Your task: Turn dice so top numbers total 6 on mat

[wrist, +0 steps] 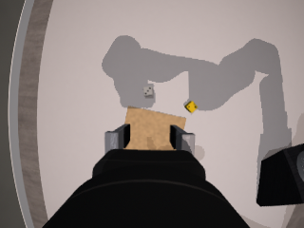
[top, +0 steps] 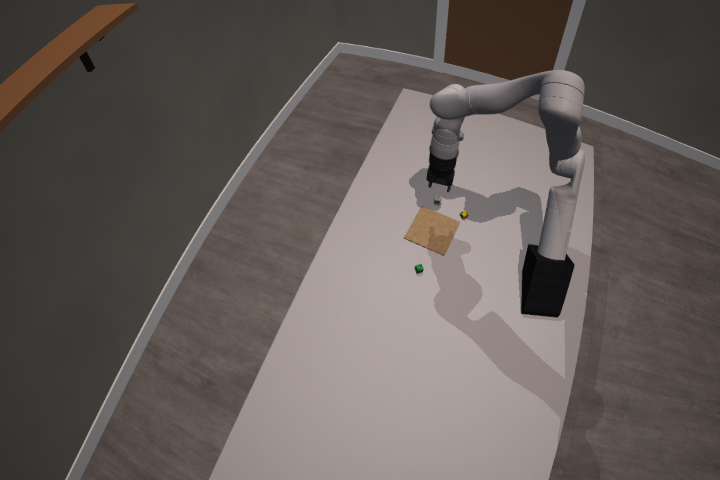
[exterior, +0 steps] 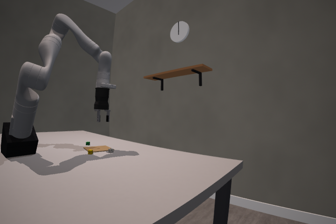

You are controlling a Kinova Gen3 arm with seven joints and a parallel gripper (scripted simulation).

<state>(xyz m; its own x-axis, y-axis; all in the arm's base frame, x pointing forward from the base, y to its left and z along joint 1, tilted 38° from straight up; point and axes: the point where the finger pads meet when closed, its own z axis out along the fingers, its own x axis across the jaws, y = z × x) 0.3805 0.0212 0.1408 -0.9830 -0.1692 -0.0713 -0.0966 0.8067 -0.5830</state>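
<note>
The white die is 10 mm ahead of my hand, 60 mm to the right of it and 160 mm below it. The rest, counted from my hand: green die (20 mm behind, 200 mm to the left, 160 mm below); then yellow die (90 mm behind, 40 mm to the right, 160 mm below); then tan mat (10 mm behind, 50 mm to the left, 170 mm below).
</note>
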